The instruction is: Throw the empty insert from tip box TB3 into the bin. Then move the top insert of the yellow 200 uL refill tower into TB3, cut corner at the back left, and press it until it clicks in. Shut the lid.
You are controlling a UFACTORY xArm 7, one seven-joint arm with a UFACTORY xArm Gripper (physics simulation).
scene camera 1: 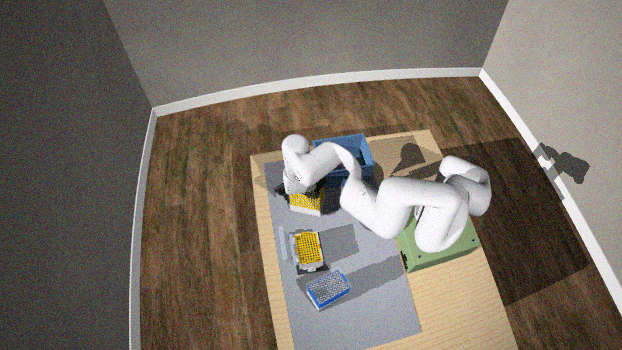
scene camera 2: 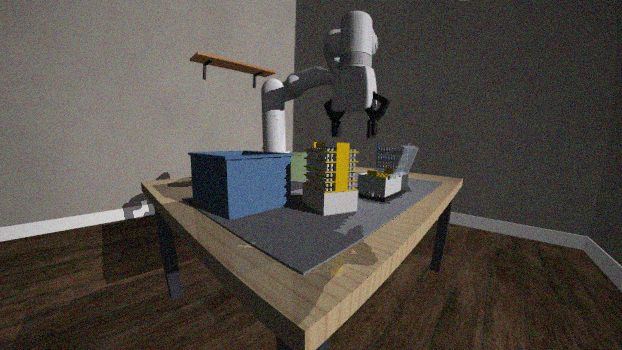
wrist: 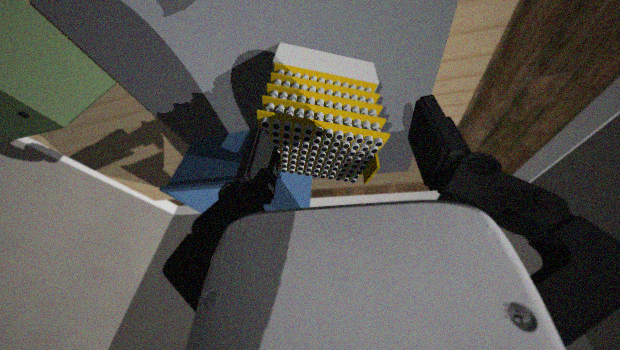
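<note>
The yellow refill tower [scene camera 1: 306, 201] [scene camera 2: 342, 167] [wrist: 325, 105] stands upright on a white base, its stacked inserts full of tips. My gripper [scene camera 2: 353, 134] [wrist: 336, 131] is open and empty. It hangs above the tower, with its fingers apart to either side; in scene camera 1 it is mostly hidden by the arm. The tip box [scene camera 2: 392, 187] holds a yellow insert [scene camera 1: 308, 247] [scene camera 2: 382, 174] whose holes look empty. Its clear lid [scene camera 1: 283, 242] [scene camera 2: 408, 157] stands open. The box label and the cut corner are too small to read.
The open blue bin [scene camera 1: 370, 155] [scene camera 2: 257, 185] [wrist: 210, 170] stands beside the tower. A blue tip tower [scene camera 1: 329, 289] [scene camera 2: 389, 156] stands beyond the tip box. A green box [scene camera 1: 440, 262] [scene camera 2: 298, 170] [wrist: 60, 70] is near the arm's base. A wall shelf [scene camera 2: 232, 64] is behind.
</note>
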